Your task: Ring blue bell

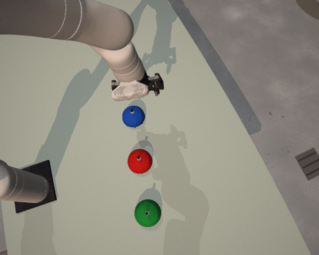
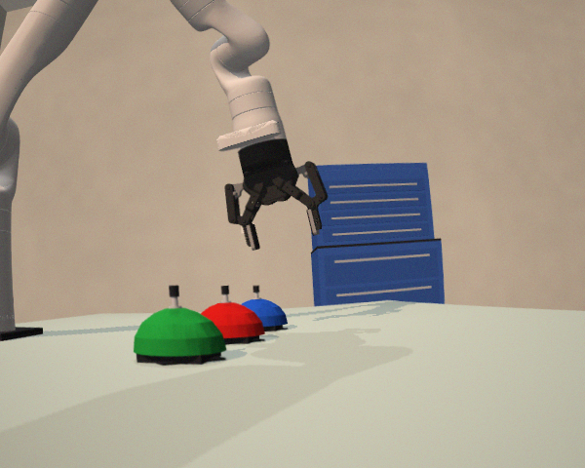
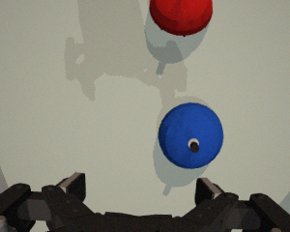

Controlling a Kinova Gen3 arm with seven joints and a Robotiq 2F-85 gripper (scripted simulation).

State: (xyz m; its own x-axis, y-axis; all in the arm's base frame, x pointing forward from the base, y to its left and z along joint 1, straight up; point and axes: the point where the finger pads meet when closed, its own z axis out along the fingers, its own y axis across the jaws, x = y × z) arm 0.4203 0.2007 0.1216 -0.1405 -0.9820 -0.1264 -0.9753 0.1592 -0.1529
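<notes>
Right now the blue bell is 90 mm below my hand, 50 mm behind it and 10 mm to the right of it. Also, from my hand: red bell (180 mm to the right, 90 mm below, 50 mm behind); then green bell (350 mm to the right, 90 mm below, 60 mm behind).
</notes>
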